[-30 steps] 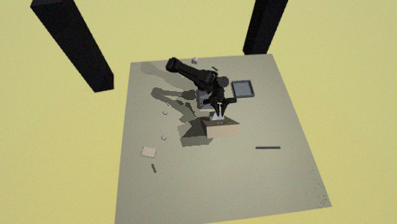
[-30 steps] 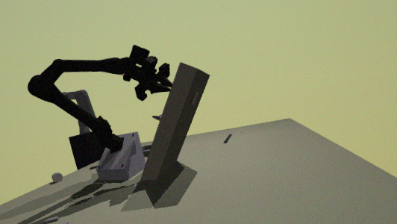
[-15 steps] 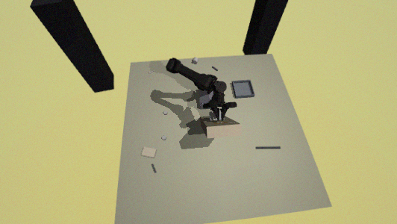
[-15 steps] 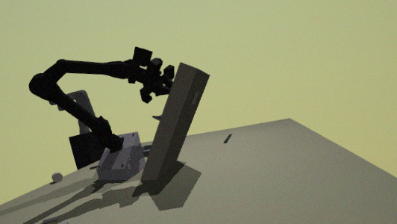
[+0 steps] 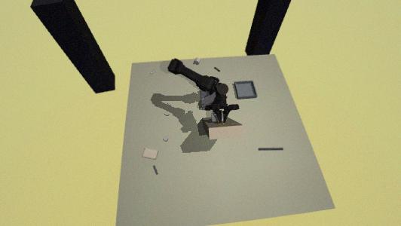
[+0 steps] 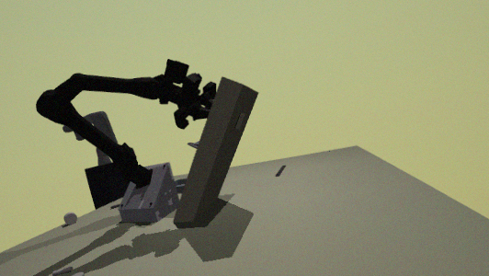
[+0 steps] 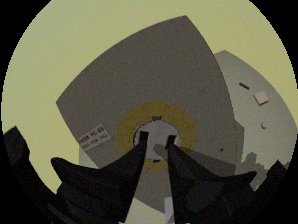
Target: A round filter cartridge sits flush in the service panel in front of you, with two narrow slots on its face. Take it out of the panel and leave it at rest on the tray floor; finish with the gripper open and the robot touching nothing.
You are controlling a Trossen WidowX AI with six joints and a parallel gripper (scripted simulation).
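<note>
My gripper tip is now 20 mm short of the round filter cartridge and 10 mm above it. Round my gripper tip: cream tile (460 mm to the right, 280 mm below, 20 mm behind); then dark-walled tray (370 mm behind, 330 mm to the left, 280 mm below).
</note>
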